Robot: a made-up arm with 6 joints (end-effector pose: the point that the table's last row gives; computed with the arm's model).
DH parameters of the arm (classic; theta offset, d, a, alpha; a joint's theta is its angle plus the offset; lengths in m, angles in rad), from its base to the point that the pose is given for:
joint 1: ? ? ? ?
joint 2: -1.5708 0 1.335 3.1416
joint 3: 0 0 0.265 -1.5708
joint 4: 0 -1.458 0 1.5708
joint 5: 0 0 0 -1.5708
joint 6: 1.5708 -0.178 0 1.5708
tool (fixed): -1.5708 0 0 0
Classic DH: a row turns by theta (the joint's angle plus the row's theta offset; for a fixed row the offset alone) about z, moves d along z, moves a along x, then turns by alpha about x.
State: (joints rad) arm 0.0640 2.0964 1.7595 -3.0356 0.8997 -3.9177
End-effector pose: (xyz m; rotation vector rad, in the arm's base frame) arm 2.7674 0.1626 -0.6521 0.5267 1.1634 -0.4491
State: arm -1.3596 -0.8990 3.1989 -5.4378 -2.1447 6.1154
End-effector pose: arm -0.4446 1.5403 0.0400 -0.3099 -2.1972 -0.6451
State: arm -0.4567 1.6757 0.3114 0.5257 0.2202 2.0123
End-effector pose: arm 1.8481 -0.8863 -1.2586 -1.8640 0.7545 1.1741
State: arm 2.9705 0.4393 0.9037 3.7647 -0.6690 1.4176
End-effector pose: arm -1.9151 0.2655 2.6579 -0.8914 -0.9964 -2.0444
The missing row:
joint 1: 0 0.417 0.095 -1.5708
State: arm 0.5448 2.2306 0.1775 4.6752 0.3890 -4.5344
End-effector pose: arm 0.5735 0.2686 -1.9606 -1.0261 1.8598 0.2257
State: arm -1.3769 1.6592 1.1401 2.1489 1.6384 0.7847
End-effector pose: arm 0.6784 -2.6832 -0.2724 -1.7740 -0.1588 0.8073
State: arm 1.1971 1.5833 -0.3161 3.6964 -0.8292 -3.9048
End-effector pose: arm 0.4018 1.2141 -1.2150 -0.2333 1.3891 1.1501
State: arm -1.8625 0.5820 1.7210 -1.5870 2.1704 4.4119
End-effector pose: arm -0.4739 -1.0673 2.8751 1.1325 2.0707 -1.9668
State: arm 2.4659 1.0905 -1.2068 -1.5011 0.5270 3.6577
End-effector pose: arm -0.2649 0.3268 -0.3512 1.4251 0.6287 -0.5049
